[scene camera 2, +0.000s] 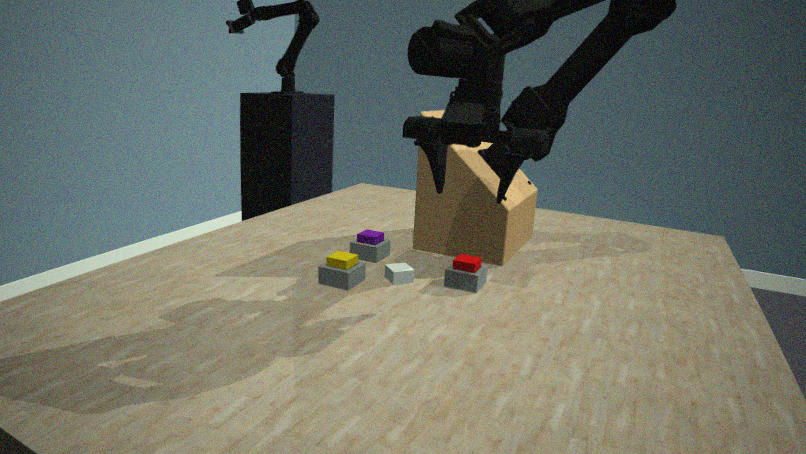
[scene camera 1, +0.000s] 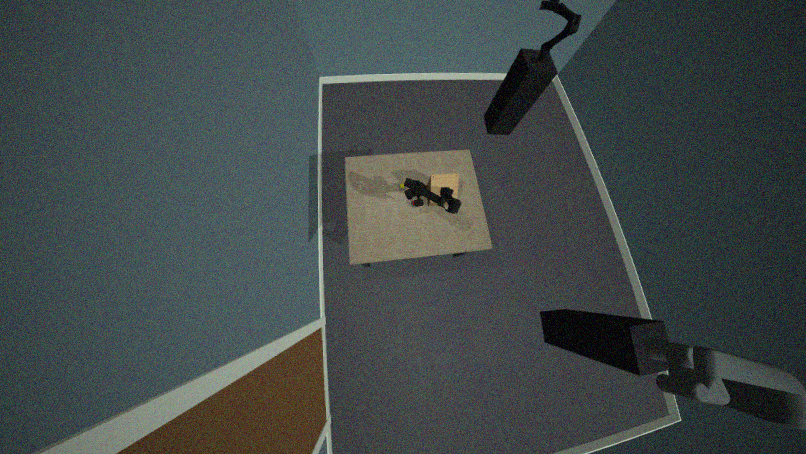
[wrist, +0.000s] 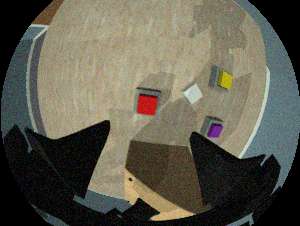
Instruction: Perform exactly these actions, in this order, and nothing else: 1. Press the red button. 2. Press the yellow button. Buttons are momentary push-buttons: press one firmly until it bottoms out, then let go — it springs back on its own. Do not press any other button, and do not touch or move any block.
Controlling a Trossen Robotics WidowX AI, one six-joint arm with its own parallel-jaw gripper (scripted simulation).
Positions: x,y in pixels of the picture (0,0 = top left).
Labels:
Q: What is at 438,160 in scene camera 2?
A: My gripper.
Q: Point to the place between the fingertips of my gripper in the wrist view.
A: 151,131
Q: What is my gripper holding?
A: Nothing.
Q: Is my gripper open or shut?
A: Open.

